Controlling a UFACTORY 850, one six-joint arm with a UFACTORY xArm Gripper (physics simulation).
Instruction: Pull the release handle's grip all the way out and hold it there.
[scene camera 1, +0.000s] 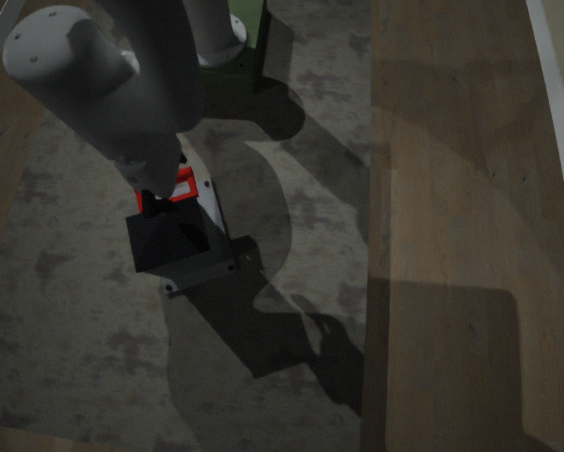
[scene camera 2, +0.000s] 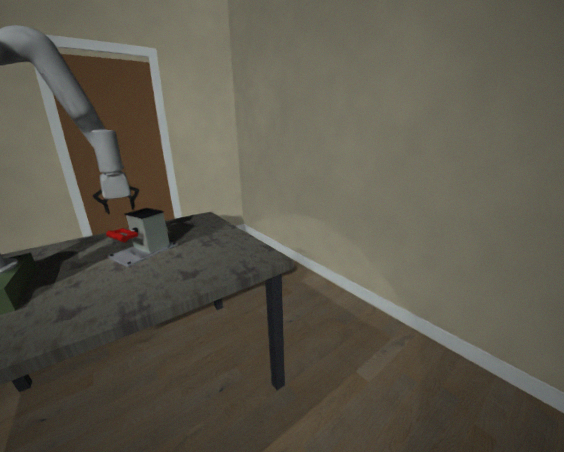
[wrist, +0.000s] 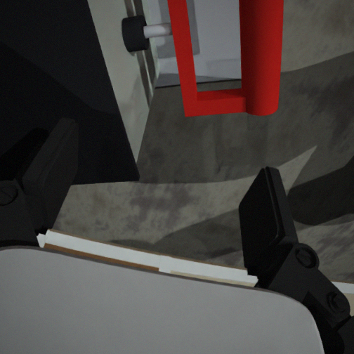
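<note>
The release handle's red grip (scene camera 1: 185, 173) (scene camera 2: 116, 237) (wrist: 261, 60) is the outer bar of a rectangular red frame. A thin pale rod (wrist: 157, 30) joins the frame to a black collar (wrist: 135, 34) on the side of a box-shaped housing (scene camera 1: 170, 235) (scene camera 2: 156, 232) (wrist: 60, 90) with a black top. The frame stands a short way out from the housing. My gripper (scene camera 1: 166, 187) (scene camera 2: 120, 210) (wrist: 166, 165) is open and empty, above the handle and housing, not touching the grip. In the wrist view one finger overlaps the housing's top. The arm hides part of the red frame in scene camera 1.
The housing stands on a pale base plate (scene camera 1: 215, 210) (scene camera 2: 125, 257) with dark bolts, on a mottled grey table (scene camera 1: 325, 200) (scene camera 2: 175, 280). The robot's green base block (scene camera 1: 252, 30) (scene camera 2: 17, 285) stands on the handle's side of the housing. A brown door (scene camera 2: 115, 110) is in the wall behind.
</note>
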